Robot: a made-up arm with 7 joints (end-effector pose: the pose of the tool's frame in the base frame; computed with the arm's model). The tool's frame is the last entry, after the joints.
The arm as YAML. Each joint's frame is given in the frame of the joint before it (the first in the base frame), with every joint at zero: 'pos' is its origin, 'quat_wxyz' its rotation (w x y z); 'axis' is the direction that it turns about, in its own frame. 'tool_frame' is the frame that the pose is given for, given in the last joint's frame.
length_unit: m
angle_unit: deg
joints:
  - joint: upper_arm
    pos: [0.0, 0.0, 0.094]
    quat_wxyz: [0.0, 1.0, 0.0, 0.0]
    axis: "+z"
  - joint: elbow
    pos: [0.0, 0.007, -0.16]
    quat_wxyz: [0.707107, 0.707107, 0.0, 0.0]
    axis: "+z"
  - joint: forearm
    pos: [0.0, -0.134, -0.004]
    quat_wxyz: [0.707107, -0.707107, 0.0, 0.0]
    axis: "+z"
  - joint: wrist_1
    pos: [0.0, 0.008, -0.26]
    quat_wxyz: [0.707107, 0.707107, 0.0, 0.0]
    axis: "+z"
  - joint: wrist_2
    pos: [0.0, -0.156, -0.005]
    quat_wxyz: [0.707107, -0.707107, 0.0, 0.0]
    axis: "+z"
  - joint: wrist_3
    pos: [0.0, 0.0, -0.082]
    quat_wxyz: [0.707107, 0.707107, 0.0, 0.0]
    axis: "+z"
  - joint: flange
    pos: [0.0, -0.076, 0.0]
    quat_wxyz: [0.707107, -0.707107, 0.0, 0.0]
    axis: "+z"
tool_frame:
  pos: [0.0, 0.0, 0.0]
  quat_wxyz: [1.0, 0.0, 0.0, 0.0]
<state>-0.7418 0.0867 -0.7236 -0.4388 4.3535 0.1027 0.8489</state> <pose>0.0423 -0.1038 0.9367 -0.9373 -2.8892 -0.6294</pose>
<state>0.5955 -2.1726 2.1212 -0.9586 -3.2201 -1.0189 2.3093</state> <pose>-0.3702 0.4385 -0.0129 -0.8462 0.9475 -2.1924</pose>
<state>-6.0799 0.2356 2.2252 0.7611 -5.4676 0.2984 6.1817</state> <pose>-0.0484 -0.1656 0.8830 0.2014 2.4212 0.6367</pose>
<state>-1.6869 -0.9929 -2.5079 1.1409 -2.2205 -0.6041 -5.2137</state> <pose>-0.1333 -0.5439 0.3564 -0.4370 1.1200 0.0697</pose>
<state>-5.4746 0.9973 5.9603 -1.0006 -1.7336 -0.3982 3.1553</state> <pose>0.1454 -0.3440 0.7535 -1.3182 2.1457 0.3785</pose>
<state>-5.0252 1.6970 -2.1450 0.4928 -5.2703 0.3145 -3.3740</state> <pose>0.3368 -0.5884 0.2283 0.6769 -1.6526 -1.4445</pose>
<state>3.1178 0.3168 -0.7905 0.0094 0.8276 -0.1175 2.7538</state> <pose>-0.2231 0.0124 0.9256 3.0476 0.5808 0.3191</pose>
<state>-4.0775 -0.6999 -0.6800 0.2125 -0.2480 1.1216 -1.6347</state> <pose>0.2597 0.2368 0.8069 -2.2447 -0.0147 0.6212</pose>
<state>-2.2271 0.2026 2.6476 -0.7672 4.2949 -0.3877 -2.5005</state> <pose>-0.2696 0.1517 0.8326 -1.2955 2.0396 -0.5727</pose>
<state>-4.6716 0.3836 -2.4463 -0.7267 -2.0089 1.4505 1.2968</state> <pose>-0.1865 -0.3023 0.7301 1.6709 0.3775 1.5289</pose>
